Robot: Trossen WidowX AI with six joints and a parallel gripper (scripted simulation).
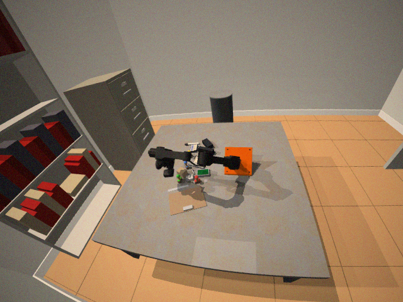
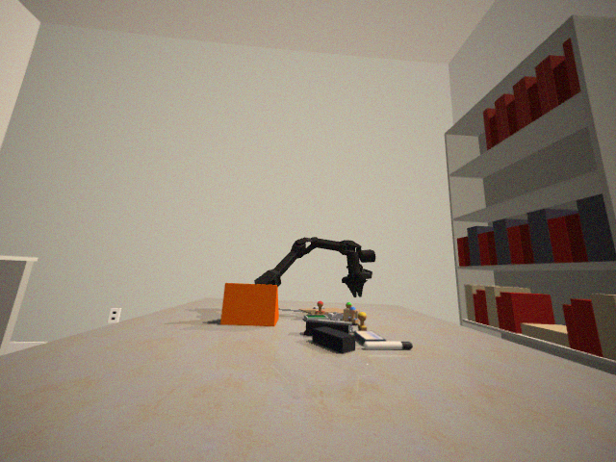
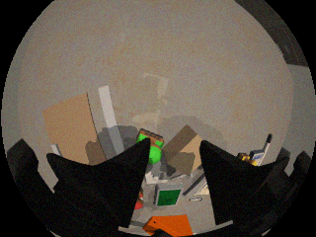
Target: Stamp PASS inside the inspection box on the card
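Now: gripper tip 4 cm past the green-knobbed stamp, 1 cm to the right of it and 7 cm above it. From my gripper tip the other things lie so: red-knobbed stamp (17 cm behind, 1 cm to the right, 7 cm below); brown box (3 cm behind, 6 cm to the right, 7 cm below); blue-knob stamp (4 cm behind, 13 cm to the right, 7 cm below).
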